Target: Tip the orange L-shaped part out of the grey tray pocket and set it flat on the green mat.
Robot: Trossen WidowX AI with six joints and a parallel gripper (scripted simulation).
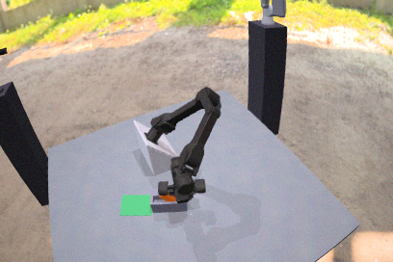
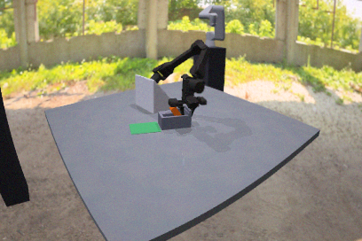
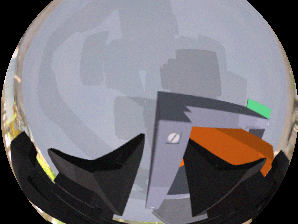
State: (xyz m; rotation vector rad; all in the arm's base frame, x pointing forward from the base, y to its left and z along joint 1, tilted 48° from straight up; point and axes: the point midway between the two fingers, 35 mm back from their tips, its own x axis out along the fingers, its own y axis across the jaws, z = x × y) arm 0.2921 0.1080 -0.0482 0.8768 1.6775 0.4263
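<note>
My gripper tip is now 40 mm to the left of the orange L-shaped part, 20 mm past it and 10 mm below it. Also, from my gripper tip: green mat 210 mm to the right, 80 mm behind, 50 mm below.
</note>
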